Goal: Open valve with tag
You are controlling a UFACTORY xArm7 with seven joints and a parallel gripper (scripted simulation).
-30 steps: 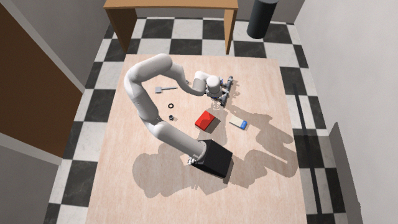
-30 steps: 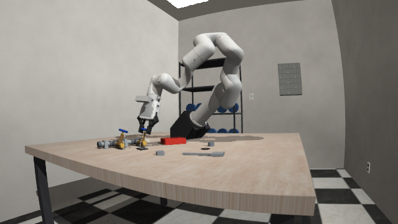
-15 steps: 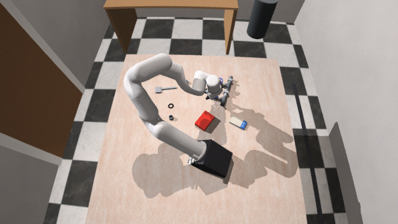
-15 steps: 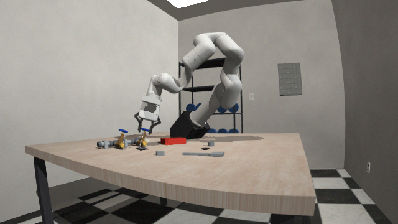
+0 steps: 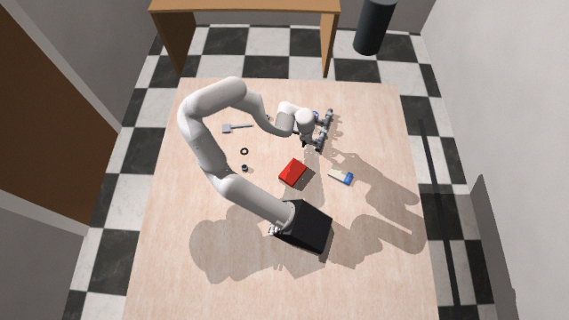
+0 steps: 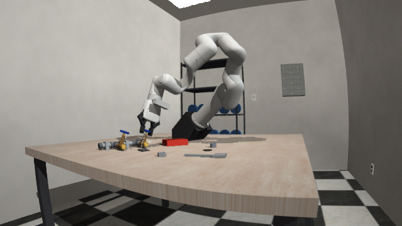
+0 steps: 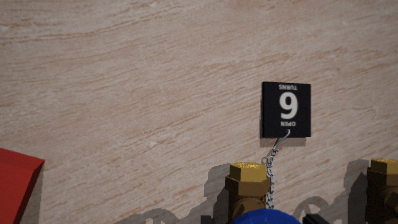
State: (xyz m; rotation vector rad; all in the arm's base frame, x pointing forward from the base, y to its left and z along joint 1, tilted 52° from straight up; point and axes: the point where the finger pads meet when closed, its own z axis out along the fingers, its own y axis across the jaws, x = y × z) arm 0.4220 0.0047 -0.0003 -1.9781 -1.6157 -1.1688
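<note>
My hand is 80 mm above the black tag, 70 mm short of it and 60 mm to the right of it. From my hand the other things lie so: red block: 170 mm behind, 70 mm below, 20 mm to the left; white box: 200 mm to the right, 120 mm behind, 80 mm below; grey flat tool: 390 mm to the left, 80 mm below.
</note>
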